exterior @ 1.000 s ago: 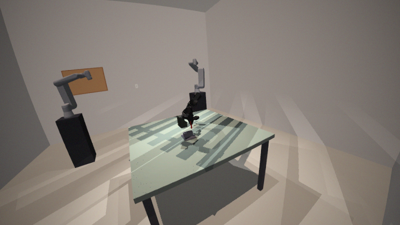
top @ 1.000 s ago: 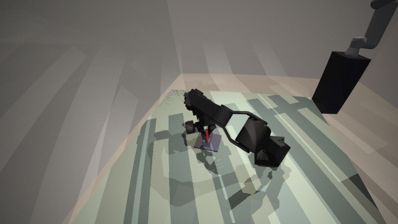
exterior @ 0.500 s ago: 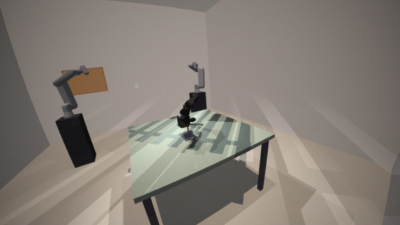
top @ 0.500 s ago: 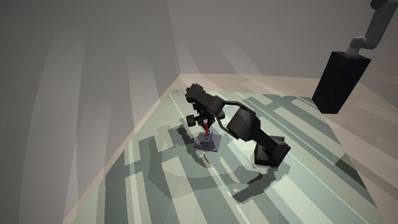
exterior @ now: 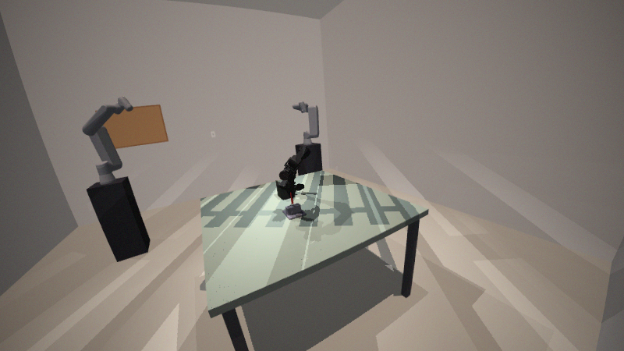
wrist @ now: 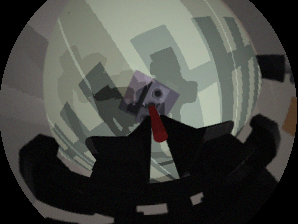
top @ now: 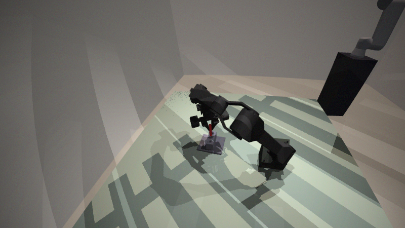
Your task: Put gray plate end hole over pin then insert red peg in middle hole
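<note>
Right now my gripper tip is right at the red peg. The rest, counted from my gripper tip: gray plate 7 cm below; then base 2 cm to the left, 11 cm below.
</note>
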